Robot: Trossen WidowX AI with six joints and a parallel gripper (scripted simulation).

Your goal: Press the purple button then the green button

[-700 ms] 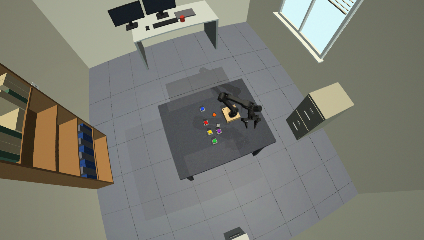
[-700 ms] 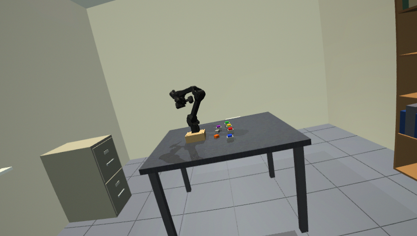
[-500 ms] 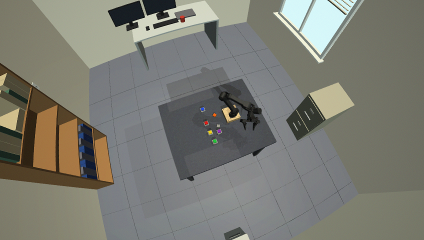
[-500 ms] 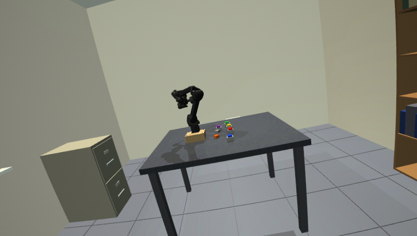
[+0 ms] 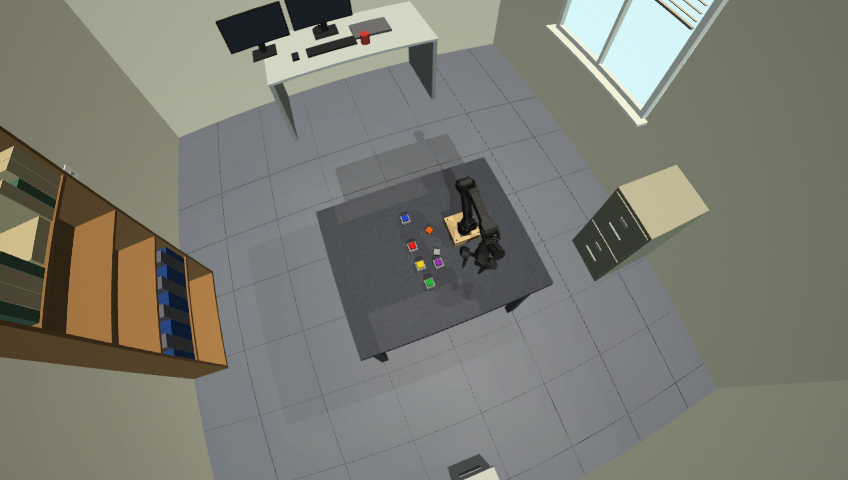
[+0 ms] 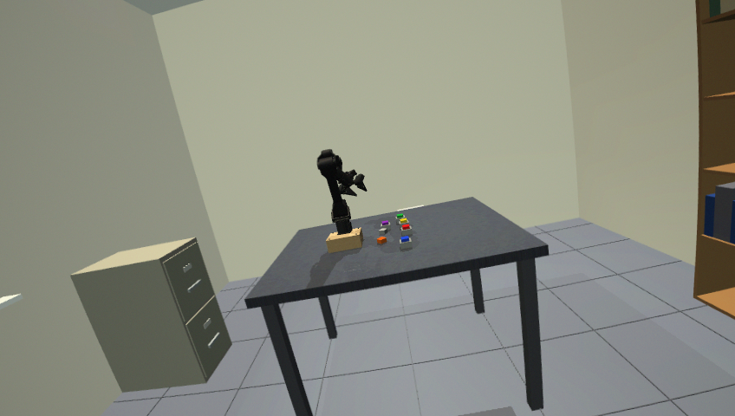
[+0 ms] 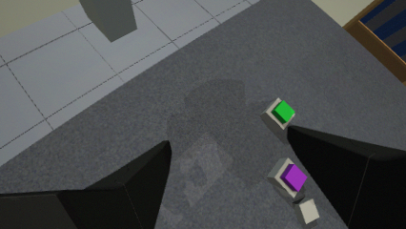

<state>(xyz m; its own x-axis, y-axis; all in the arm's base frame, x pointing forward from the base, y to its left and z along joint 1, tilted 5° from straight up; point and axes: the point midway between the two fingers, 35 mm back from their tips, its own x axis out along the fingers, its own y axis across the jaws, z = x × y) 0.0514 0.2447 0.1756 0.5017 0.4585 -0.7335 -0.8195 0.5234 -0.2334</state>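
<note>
Now: gripper tip 12 cm short of the purple button, 13 cm to the left of it and 15 cm above it. Round my gripper tip: grey block 11 cm ahead, 20 cm to the right, 17 cm below; then green button 19 cm ahead, 4 cm to the right, 15 cm below; then yellow button 21 cm ahead, 15 cm to the right, 15 cm below.
</note>
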